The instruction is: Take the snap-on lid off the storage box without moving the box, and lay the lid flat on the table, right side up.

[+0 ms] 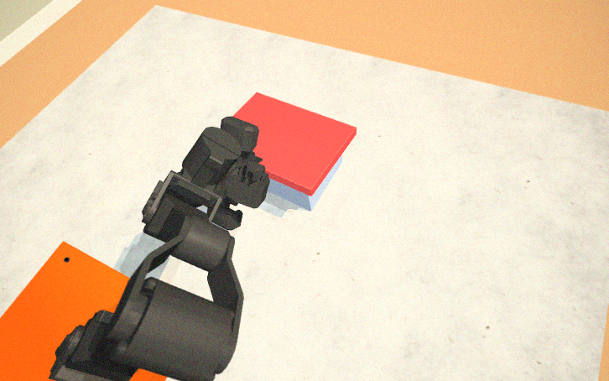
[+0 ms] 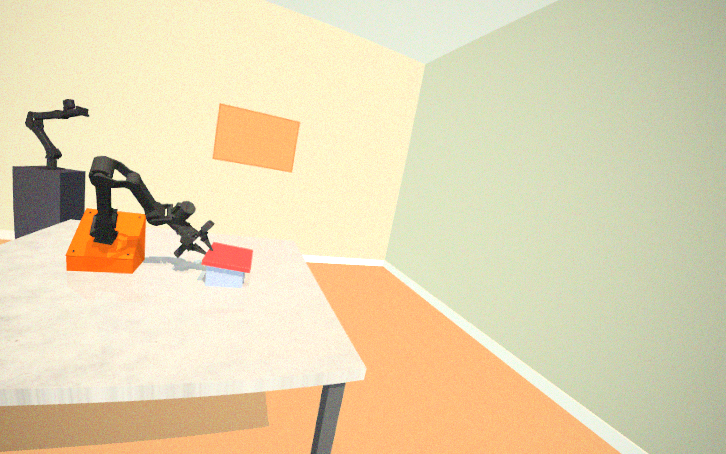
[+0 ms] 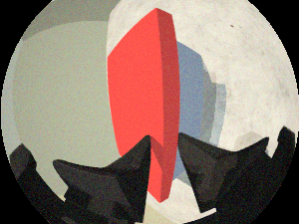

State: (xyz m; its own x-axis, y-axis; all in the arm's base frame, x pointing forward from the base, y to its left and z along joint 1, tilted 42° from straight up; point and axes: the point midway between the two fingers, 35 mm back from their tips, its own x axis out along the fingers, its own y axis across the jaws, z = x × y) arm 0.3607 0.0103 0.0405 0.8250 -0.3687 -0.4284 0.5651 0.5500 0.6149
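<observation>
The red lid lies 80 mm ahead of my gripper tip. Also, from my gripper tip: storage box (70 mm ahead, 50 mm below).
</observation>
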